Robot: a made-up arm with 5 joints. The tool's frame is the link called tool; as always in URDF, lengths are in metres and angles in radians.
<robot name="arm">
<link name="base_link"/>
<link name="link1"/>
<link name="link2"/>
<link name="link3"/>
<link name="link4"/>
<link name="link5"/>
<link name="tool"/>
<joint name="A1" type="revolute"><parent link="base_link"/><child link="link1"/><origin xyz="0 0 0.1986"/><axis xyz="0 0 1"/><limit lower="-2.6" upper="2.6" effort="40" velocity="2.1"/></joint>
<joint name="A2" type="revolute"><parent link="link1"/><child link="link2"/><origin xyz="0.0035 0.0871 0.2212"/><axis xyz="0 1 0"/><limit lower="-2.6" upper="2.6" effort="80" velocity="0.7"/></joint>
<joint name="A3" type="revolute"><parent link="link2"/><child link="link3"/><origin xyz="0.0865 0.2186 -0.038"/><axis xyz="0 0 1"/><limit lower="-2.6" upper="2.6" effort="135" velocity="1.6"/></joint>
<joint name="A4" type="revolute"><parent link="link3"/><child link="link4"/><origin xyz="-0.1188 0.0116 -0.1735"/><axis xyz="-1 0 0"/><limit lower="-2.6" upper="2.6" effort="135" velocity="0.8"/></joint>
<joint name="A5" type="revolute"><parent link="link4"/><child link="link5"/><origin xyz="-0.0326 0.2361 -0.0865"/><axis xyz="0 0 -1"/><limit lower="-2.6" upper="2.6" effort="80" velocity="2.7"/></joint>
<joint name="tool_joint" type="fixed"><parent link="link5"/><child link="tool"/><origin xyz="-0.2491 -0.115 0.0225"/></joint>
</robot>
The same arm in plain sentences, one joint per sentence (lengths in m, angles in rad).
The arm has five revolute joints in a row. What follows holds with every joint at zero, and every direction is one of the base frame's.
Joint 1 sits 0.1986 m along +z from the base frame's origin and turns about +z, from -2.6000 to 2.6000 rad.
Joint 2 sits 0.0035 m along +x and 0.0871 m along +y and 0.2212 m along +z from joint 1 and turns about +y, from -2.6000 to 2.6000 rad.
Joint 3 sits 0.0865 m along +x and 0.2186 m along +y and 0.0380 m along -z from joint 2 and turns about +z, from -2.6000 to 2.6000 rad.
Joint 4 sits 0.1188 m along -x and 0.0116 m along +y and 0.1735 m along -z from joint 3 and turns about -x, from -2.6000 to 2.6000 rad.
Joint 5 sits 0.0326 m along -x and 0.2361 m along +y and 0.0865 m along -z from joint 4 and turns about -z, from -2.6000 to 2.6000 rad.
The tool frame, which is the frame that the pose is given for, sits 0.2491 m along -x and 0.1150 m along -y and 0.0225 m along +z from joint 5; its axes are parallel to the base frame's.

